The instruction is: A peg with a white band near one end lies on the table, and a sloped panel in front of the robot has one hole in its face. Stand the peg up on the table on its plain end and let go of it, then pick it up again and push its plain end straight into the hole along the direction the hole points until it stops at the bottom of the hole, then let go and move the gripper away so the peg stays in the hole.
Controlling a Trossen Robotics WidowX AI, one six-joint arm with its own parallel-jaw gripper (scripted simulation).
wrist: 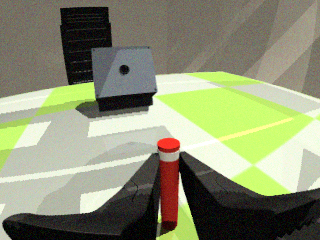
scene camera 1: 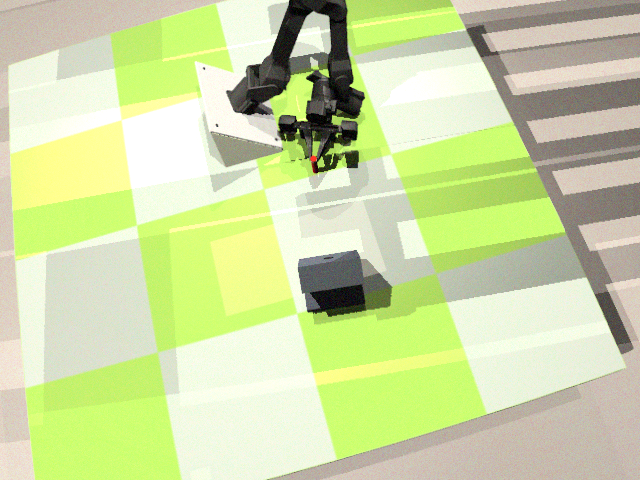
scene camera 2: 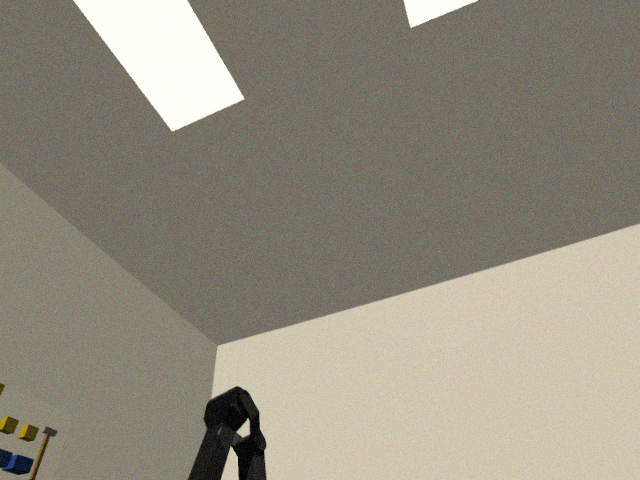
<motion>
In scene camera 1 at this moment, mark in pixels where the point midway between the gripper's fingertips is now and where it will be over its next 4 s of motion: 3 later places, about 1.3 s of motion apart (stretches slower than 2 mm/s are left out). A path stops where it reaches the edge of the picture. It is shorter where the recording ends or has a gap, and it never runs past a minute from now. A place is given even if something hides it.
My gripper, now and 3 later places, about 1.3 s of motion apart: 313, 160; 303, 129; 295, 141; 312, 153
</motion>
